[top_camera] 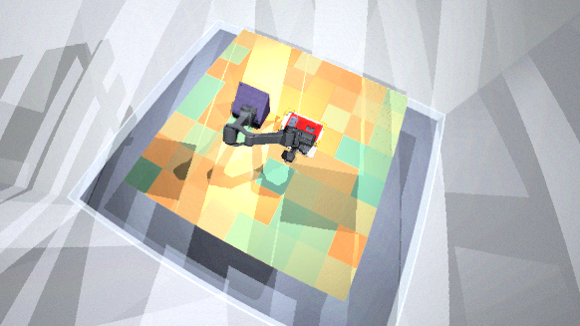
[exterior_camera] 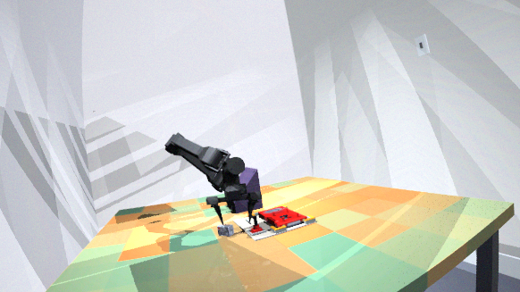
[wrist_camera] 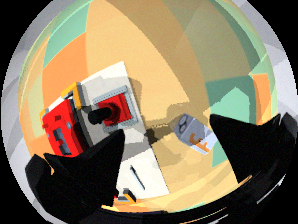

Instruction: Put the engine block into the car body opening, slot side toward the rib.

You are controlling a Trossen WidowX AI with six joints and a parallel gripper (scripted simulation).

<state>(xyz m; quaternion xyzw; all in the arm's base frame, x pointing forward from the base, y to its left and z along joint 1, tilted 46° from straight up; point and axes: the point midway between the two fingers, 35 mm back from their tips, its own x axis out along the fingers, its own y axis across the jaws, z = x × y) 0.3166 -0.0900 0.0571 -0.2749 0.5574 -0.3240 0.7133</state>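
My gripper tip is now 3 cm past the grey engine block, 3 cm to the left of it and 3 cm above it.
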